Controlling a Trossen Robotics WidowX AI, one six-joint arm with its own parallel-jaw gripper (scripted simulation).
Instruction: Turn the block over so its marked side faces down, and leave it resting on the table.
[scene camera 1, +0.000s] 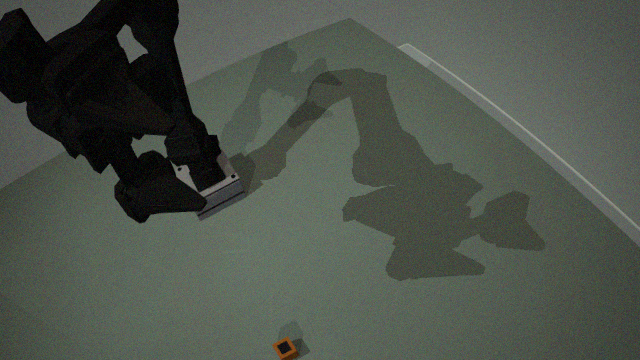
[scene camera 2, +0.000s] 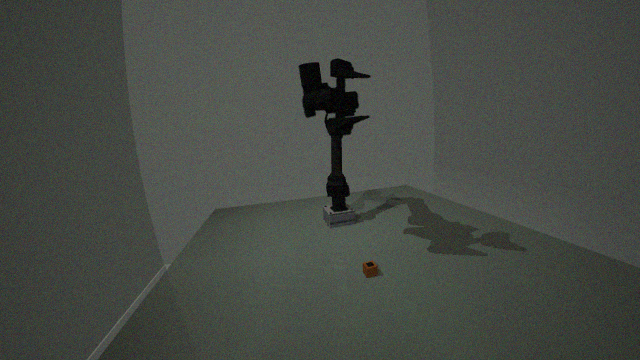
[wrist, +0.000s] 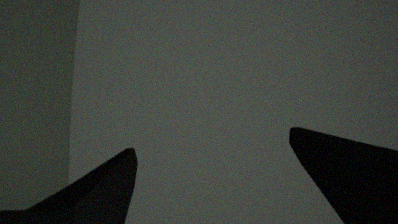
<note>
My gripper (scene camera 1: 189, 171) is open, holding nothing.
My gripper shows as well in scene camera 2 (scene camera 2: 369, 96) and in the wrist view (wrist: 214, 145).
</note>
